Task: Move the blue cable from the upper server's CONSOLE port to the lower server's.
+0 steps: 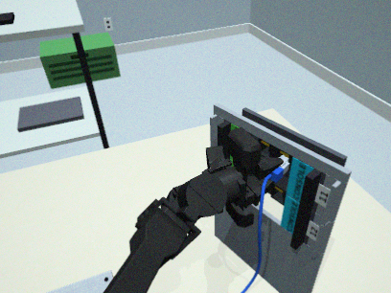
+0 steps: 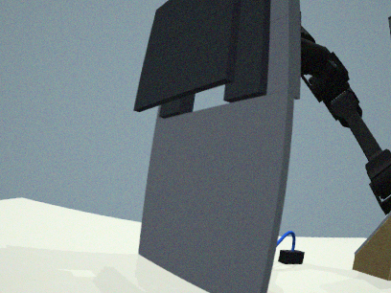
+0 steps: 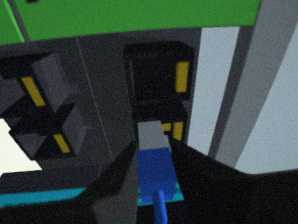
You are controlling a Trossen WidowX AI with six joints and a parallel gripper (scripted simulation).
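Now: the blue plug right at my gripper tip. The rest, counted from my gripper tip: small black block 22 cm behind, 16 cm to the right, 34 cm below.
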